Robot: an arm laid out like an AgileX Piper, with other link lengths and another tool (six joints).
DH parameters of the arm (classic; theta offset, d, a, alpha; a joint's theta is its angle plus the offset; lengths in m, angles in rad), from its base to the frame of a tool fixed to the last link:
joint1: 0 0.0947 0 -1.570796
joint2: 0.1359 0 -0.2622 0
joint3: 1.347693 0 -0.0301 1.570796
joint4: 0 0.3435 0 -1.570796
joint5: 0 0 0 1.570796
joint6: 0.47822 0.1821 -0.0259 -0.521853
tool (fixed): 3.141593 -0.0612 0 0
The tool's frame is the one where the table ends.
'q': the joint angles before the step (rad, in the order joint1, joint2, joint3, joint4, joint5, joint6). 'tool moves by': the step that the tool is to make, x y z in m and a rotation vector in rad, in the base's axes. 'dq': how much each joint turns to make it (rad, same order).
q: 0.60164 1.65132 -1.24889 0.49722 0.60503 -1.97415
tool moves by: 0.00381 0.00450 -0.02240 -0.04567 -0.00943 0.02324
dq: 0.00501 0.04696 0.00000 -0.02279 -0.02407 -0.02866
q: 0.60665 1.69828 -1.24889 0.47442 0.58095 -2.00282
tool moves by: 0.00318 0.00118 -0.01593 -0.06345 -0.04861 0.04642
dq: -0.00001 0.03230 0.00000 -0.04747 -0.02649 -0.05205
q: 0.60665 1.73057 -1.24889 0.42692 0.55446 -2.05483
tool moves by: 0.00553 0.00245 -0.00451 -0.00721 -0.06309 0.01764
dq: -0.00001 0.02105 -0.00200 0.00212 -0.06086 -0.05495
